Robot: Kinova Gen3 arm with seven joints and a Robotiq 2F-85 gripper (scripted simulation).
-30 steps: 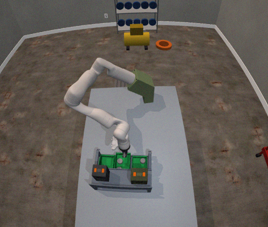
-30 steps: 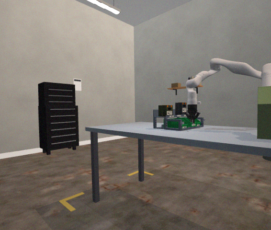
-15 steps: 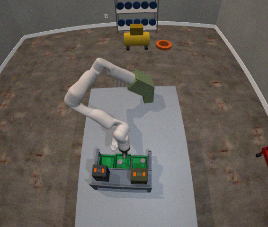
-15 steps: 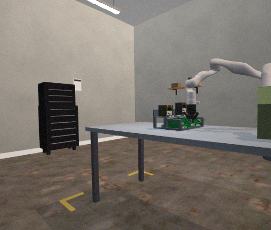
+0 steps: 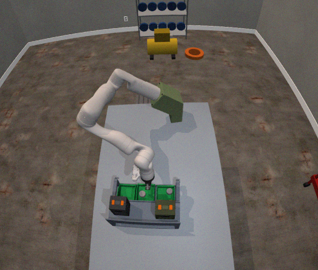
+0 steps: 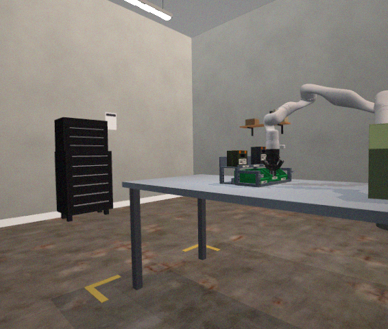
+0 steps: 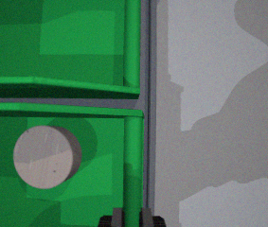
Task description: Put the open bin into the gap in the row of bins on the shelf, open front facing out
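Now: the grey shelf 10 cm ahead of my hand, 3 cm to the right of it and 1 cm above it.
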